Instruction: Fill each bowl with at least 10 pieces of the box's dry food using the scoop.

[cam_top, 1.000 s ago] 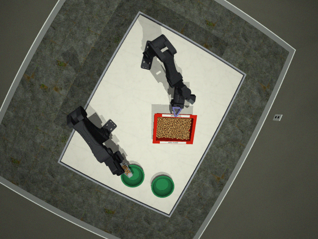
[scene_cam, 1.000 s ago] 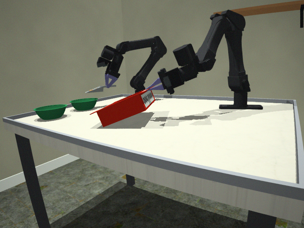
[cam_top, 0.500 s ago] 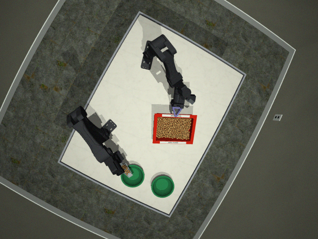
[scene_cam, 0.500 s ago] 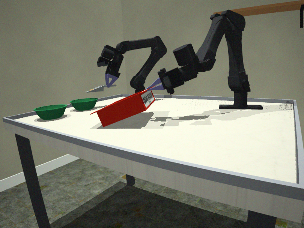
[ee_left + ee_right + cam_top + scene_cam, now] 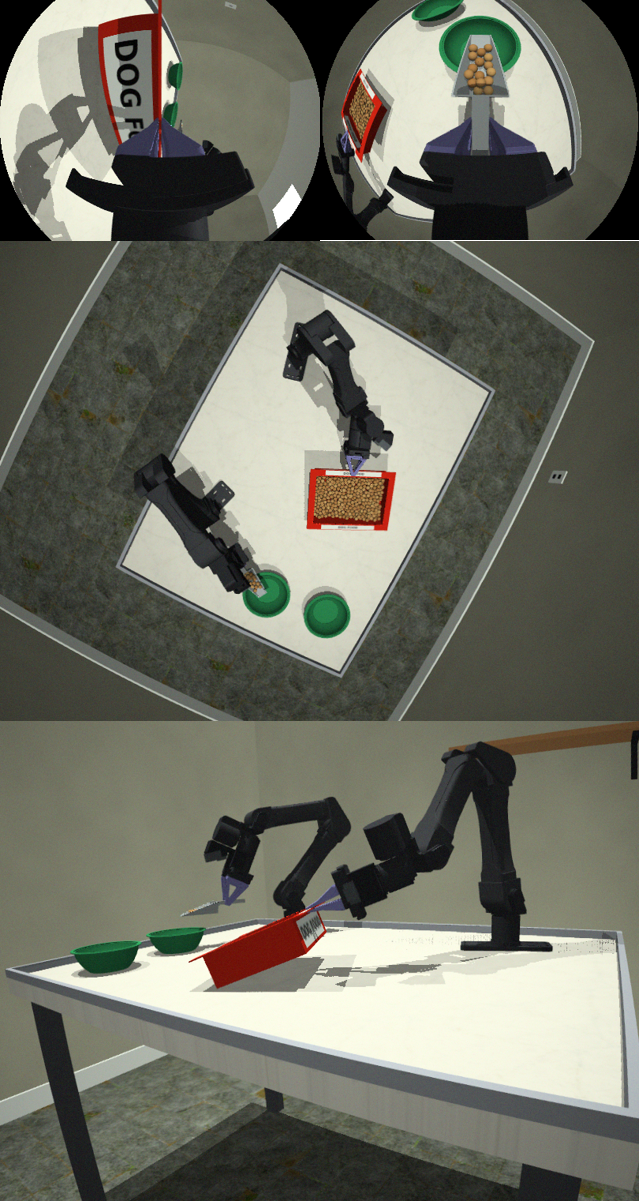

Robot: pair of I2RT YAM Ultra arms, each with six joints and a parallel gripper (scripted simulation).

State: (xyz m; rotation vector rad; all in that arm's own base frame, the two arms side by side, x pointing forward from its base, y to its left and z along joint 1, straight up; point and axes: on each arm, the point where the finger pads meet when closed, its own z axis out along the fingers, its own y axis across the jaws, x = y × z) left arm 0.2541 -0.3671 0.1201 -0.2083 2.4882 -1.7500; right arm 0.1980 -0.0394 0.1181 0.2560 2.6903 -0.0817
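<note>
Right now my right hand is 40 mm short of the grey scoop, 20 mm to the left of it and 10 mm above it. The rest, counted from my right hand: box 360 mm to the left, 210 mm ahead, 50 mm below.
</note>
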